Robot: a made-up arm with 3 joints. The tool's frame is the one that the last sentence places.
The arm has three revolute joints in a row. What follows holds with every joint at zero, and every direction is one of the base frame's. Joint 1 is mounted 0.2 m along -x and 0.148 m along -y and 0.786 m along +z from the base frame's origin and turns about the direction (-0.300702, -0.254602, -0.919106). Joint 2 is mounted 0.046 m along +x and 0.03 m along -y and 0.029 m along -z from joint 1 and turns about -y. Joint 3 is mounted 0.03 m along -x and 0.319 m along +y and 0.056 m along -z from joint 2 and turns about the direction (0.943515, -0.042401, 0.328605). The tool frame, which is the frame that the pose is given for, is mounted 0.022 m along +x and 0.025 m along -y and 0.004 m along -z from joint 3; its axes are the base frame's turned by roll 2.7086, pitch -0.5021 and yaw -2.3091 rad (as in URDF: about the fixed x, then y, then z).
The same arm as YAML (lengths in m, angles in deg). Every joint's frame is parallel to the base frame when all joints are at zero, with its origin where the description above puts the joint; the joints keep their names.
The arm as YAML. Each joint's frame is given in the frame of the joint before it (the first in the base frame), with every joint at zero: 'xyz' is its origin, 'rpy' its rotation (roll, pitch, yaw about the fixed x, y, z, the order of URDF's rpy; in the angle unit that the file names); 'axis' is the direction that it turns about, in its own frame. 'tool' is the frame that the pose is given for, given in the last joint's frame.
units:
  length: m
  angle: deg
joints:
  - name: joint 1
    type: revolute
    origin:
      xyz: [-0.2, -0.148, 0.786]
      rpy: [0.0, 0.0, 0.0]
    axis: [-0.300702, -0.254602, -0.919106]
  - name: joint 2
    type: revolute
    origin:
      xyz: [0.046, -0.03, -0.029]
      rpy: [0.0, 0.0, 0.0]
    axis: [0.0, -1.0, 0.0]
  - name: joint 3
    type: revolute
    origin:
      xyz: [-0.03, 0.319, -0.056]
      rpy: [0.0, 0.0, 0.0]
    axis: [0.943515, -0.042401, 0.328605]
tool:
  origin:
    xyz: [0.022, -0.025, -0.004]
    rpy: [155.19, -28.77, -132.3]

